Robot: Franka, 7 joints.
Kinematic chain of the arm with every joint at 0, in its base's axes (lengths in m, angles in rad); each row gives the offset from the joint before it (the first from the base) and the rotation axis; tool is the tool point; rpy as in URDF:
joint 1: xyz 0 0 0.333 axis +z
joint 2: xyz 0 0 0 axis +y
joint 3: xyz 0 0 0.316 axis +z
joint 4: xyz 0.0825 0 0 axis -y
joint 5: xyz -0.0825 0 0.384 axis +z
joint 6: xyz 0 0 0 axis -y
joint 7: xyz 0.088 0 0 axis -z
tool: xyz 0 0 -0.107 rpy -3.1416 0 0
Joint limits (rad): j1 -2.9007..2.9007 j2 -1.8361..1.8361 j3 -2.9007..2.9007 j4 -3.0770..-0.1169 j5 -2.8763..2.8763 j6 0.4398..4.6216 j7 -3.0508..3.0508
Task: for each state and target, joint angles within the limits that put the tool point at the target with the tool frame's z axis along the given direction. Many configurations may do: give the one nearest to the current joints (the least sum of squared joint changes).
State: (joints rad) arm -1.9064 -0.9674 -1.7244 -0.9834 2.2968 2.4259 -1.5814
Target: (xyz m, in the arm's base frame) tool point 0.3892 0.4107 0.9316 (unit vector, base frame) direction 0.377 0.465 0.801
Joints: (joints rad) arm -2.5140 -0.6176 -1.8813 -0.1760 2.1349 3.0941 -1.5814
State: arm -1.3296 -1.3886 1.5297 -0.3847 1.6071 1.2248 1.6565
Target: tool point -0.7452 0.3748 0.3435 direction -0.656 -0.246 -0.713
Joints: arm -0.4423 -1.4757 1.8399 -0.1189 1.9377 1.9618 1.6565
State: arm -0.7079 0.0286 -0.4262 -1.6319 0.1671 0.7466 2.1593
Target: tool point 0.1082 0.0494 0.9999 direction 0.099 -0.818 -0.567
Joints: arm -1.1239 -0.7613 0.3452 -1.0714 -0.3403 1.1711 2.1593
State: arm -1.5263 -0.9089 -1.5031 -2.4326 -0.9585 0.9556 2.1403
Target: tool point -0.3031 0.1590 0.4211 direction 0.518 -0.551 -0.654
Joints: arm -2.1160 -1.4028 -1.1874 -2.3407 -0.3326 1.1215 2.1403
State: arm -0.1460 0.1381 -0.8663 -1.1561 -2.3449 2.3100 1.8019
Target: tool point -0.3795 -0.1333 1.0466 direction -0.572 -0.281 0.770
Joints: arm -0.4315 -0.7528 -0.8970 -0.7190 -2.4445 2.9432 1.8019
